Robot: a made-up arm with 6 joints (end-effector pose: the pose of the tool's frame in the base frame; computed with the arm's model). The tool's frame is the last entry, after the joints. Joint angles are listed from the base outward.
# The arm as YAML. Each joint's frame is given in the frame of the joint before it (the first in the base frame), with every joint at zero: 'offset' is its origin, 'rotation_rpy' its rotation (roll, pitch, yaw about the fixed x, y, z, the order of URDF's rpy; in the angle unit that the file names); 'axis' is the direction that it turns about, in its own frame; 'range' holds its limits. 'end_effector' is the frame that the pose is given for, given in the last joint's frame.
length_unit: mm
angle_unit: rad
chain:
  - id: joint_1
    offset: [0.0, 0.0, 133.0]
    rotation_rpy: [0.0, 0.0, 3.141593]
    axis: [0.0, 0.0, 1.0]
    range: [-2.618, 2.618]
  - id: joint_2
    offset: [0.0, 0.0, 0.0]
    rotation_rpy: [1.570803, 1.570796, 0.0]
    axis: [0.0, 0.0, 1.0]
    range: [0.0, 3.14]
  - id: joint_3
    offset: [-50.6, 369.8, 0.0]
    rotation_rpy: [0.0, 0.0, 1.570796]
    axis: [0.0, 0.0, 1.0]
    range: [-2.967, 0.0]
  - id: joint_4
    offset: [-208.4, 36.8, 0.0]
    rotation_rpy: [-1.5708, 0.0, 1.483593]
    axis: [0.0, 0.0, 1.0]
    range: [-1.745, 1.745]
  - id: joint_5
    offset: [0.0, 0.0, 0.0]
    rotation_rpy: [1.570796, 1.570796, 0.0]
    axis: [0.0, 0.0, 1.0]
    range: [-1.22, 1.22]
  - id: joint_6
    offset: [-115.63, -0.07, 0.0]
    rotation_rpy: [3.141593, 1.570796, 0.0]
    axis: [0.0, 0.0, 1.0]
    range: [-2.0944, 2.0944]
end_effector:
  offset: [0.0, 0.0, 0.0]
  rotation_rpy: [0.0, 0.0, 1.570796]
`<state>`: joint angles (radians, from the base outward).
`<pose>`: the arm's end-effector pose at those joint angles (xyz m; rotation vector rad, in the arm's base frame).
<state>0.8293 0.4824 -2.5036 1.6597 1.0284 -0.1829</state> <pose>-0.3876 -0.2771 0.5677 -1.3193 -0.2686 1.7366</pose>
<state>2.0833 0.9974 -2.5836 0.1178 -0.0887 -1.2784</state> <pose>0.1089 -0.1911 0.7925 0.1968 0.0209 0.9203</pose>
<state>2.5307 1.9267 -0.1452 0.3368 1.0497 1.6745</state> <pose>-0.0744 0.0116 0.2051 -0.5677 2.2473 -1.4117</pose>
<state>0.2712 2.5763 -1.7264 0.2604 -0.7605 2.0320</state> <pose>0.6012 0.1459 0.1538 1.6707 0.9291 1.7167</pose>
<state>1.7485 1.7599 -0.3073 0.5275 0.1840 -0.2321</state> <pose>-0.0433 0.1807 0.1691 2.0598 -2.2957 -0.1350</pose>
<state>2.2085 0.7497 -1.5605 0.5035 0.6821 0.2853</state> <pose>-0.0203 -0.0317 0.6288 -1.5621 1.0855 2.4901</pose>
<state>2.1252 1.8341 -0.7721 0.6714 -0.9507 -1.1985</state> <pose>-0.1490 0.3517 0.2985 -1.6175 0.6022 0.5592</pose>
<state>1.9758 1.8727 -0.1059 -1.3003 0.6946 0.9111</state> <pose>0.0166 0.1425 0.1733 -2.5257 0.9773 -0.9593</pose>
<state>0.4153 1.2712 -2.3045 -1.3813 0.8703 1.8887</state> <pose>0.0915 -0.0546 0.7589 0.8869 0.5564 0.6456</pose>
